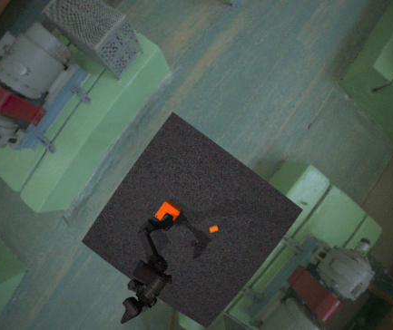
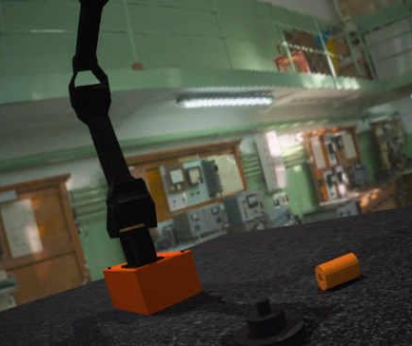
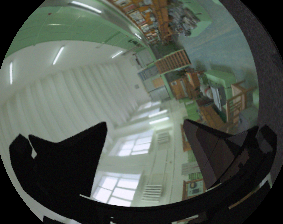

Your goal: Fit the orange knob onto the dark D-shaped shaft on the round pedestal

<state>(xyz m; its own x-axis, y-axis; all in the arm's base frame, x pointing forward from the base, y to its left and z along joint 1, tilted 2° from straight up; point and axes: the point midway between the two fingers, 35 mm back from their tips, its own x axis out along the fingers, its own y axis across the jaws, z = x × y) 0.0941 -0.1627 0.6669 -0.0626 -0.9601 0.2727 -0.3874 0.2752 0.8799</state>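
My gripper tip is now 260 mm short of the orange knob, 300 mm to the right of it and 750 mm above it. From my gripper tip the other things lie so: dark shaft pedestal (270 mm ahead, 110 mm to the left, 740 mm below).
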